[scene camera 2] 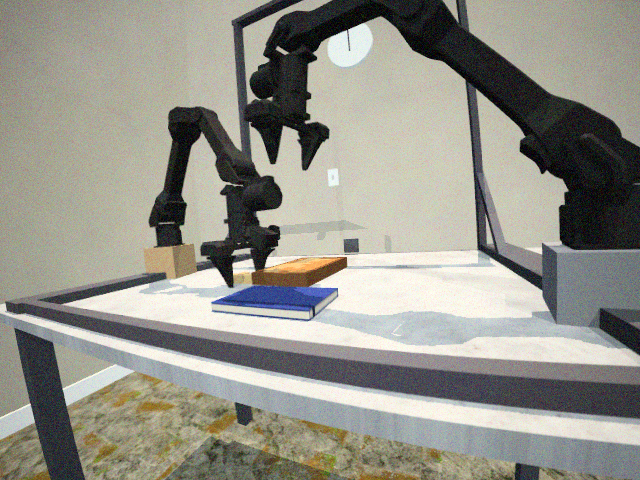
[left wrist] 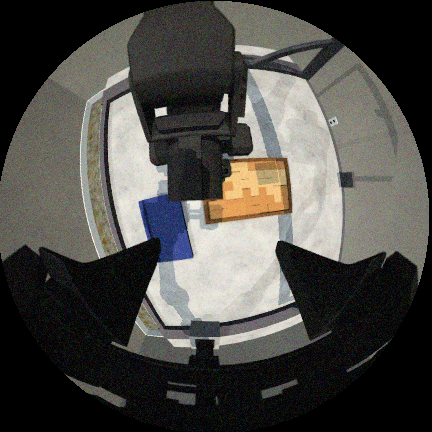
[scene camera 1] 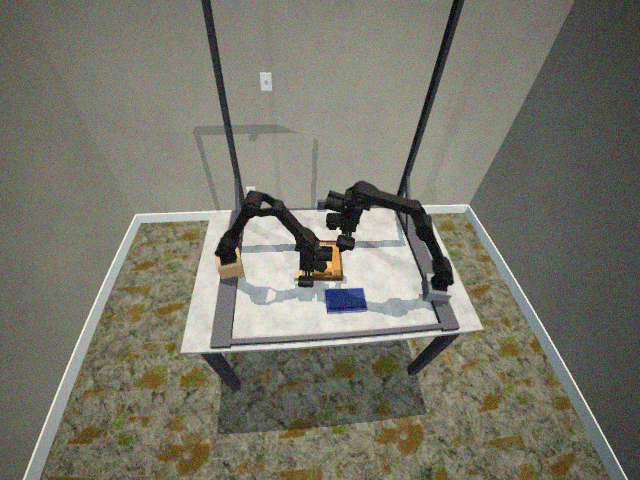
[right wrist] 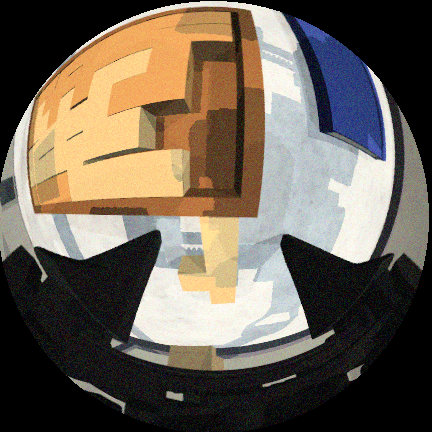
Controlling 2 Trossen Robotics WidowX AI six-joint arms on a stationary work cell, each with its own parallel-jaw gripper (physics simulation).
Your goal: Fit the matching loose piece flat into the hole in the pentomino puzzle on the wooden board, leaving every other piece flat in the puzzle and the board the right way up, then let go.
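Places are measured from the left arm's base along level axes (x left, y back, z up), in millimetres.
Pixels of known places: left gripper, fingertip midpoint: (scene camera 2: 289, 167) (left wrist: 220, 246); right gripper, fingertip midpoint: (scene camera 2: 246, 282) (right wrist: 223, 238); left arm's base, origin of the base link: (scene camera 2: 604, 245) (left wrist: 204, 343) (scene camera 1: 439, 284); right arm's base, origin of the base link: (scene camera 2: 169, 246) (scene camera 1: 228, 258).
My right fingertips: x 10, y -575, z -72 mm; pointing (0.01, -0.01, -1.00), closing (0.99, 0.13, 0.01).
Note:
Ahead of a thing's pixels: the offset from my right fingertips to its top centre. "*": to the spot under its first point.
The wooden puzzle board @(dx -110, dy +81, dz +27 mm) (scene camera 1: 333, 277) (scene camera 2: 281, 279) (left wrist: 250, 218) (right wrist: 253, 150) lies right side up on the table. Its hole @(* dx -21, dy +89, dz +8 mm) (right wrist: 215, 90) is at the right end in the right wrist view; the other pieces there look flat. The pale loose piece @(dx -9, dy -16, dz +19 mm) (scene camera 2: 242, 279) (right wrist: 220, 255) lies outside the board, by its near rim in the right wrist view, partly hidden by that rim. My right gripper (scene camera 1: 305, 281) (scene camera 2: 244, 276) (right wrist: 223, 238) is open, low, with its fingers on either side of the loose piece. My left gripper (scene camera 2: 289, 165) (left wrist: 220, 246) is open and empty, high above the table.
A blue book @(dx +88, dy +184, dz +14 mm) (scene camera 1: 345, 300) (scene camera 2: 273, 301) (left wrist: 167, 227) (right wrist: 345, 85) lies close to the board's hole end. The right arm's tan base block (scene camera 1: 230, 268) (scene camera 2: 173, 259) and the left arm's grey base block (scene camera 2: 578, 289) stand at opposite sides of the table. Dark rails edge the work area.

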